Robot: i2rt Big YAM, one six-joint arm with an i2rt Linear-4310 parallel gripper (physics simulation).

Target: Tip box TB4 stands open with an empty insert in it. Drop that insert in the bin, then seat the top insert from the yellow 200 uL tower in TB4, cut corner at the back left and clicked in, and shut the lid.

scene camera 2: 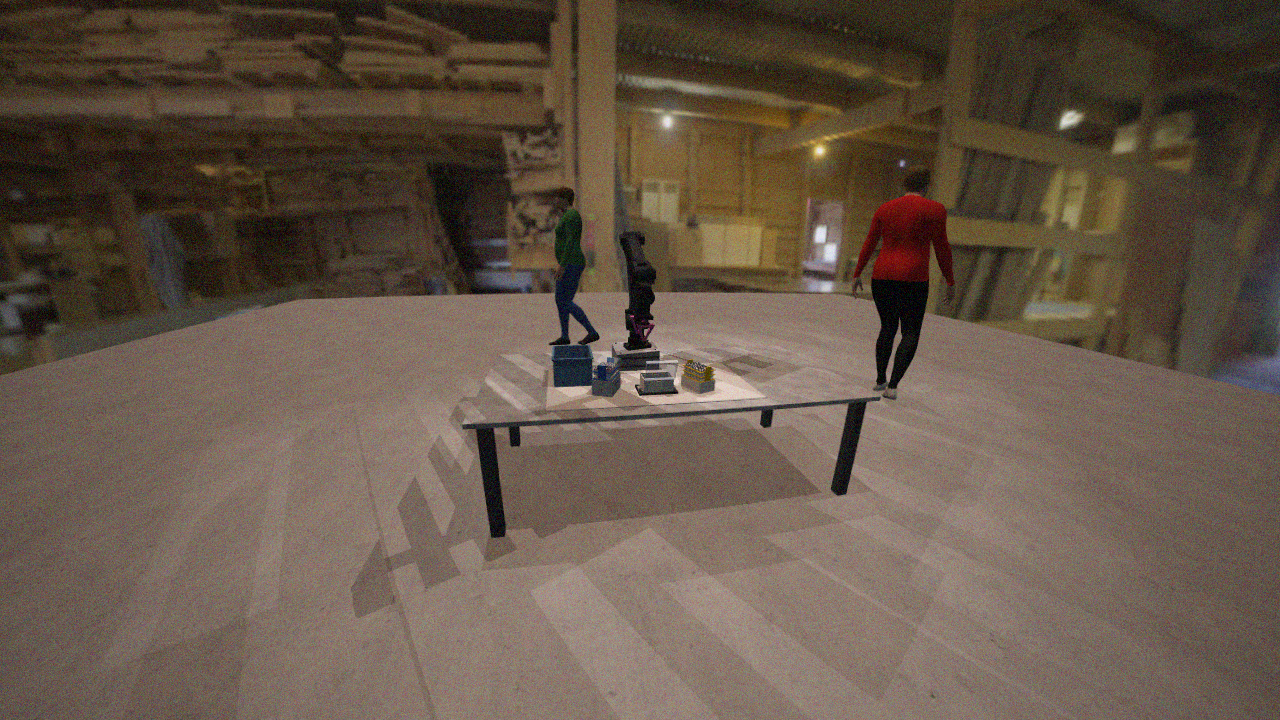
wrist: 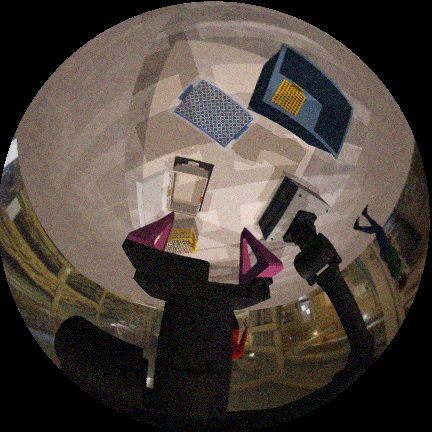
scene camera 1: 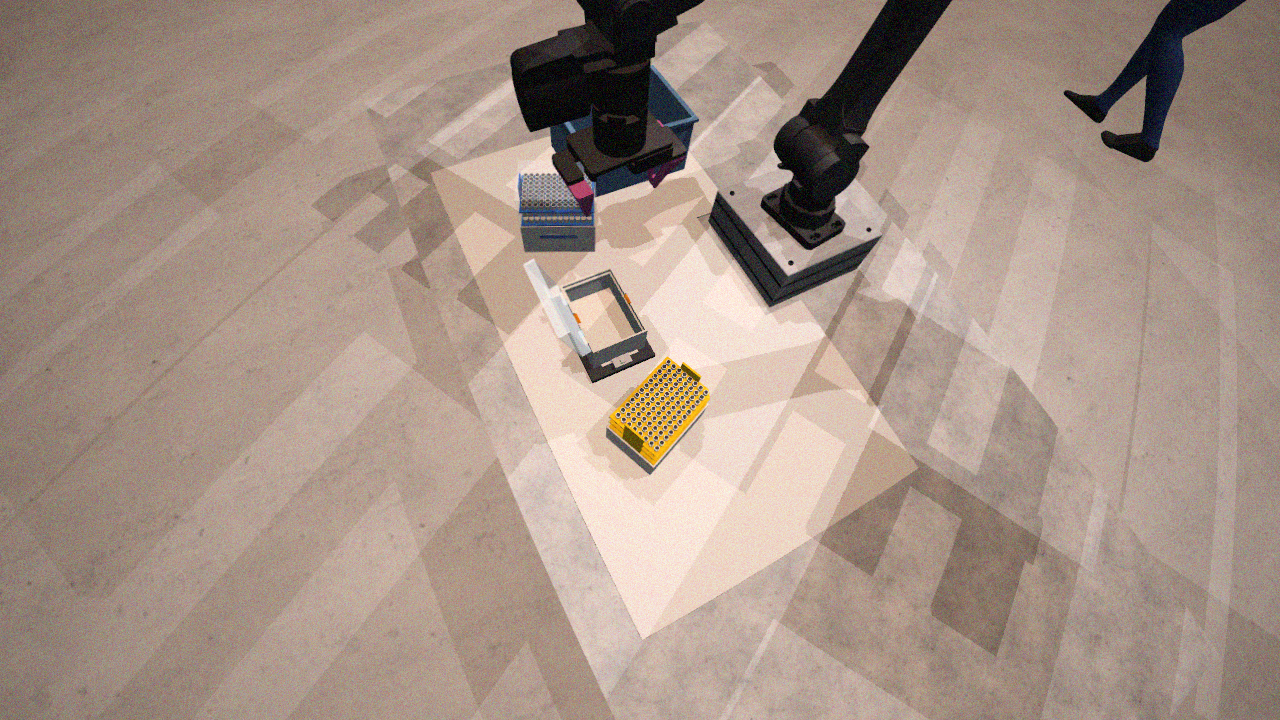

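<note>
Tip box TB4 [scene camera 1: 624, 345] [scene camera 2: 657, 384] [wrist: 192, 166] stands on a dark base with no insert in it; bare bottom shows inside. Its clear lid [scene camera 1: 556, 308] [wrist: 151, 198] is open, leaning outward. The yellow tower [scene camera 1: 660, 410] [scene camera 2: 698, 376] [wrist: 183, 243] stands beside TB4, its top insert full of holes; the left finger partly covers it in the wrist view. A yellow insert [wrist: 289, 97] lies inside the blue bin [scene camera 1: 682, 150] [scene camera 2: 571, 367] [wrist: 261, 91]. My gripper [scene camera 1: 620, 196] [wrist: 208, 222] is open and empty, above the table between the bin and the blue tower in scene camera 1.
A blue tip tower [scene camera 1: 557, 234] [scene camera 2: 605, 382] [wrist: 214, 113] stands between the bin and TB4. The arm's base block [scene camera 1: 768, 268] [wrist: 278, 207] stands across the mat from TB4. Two people stand on the floor beyond the table in scene camera 2.
</note>
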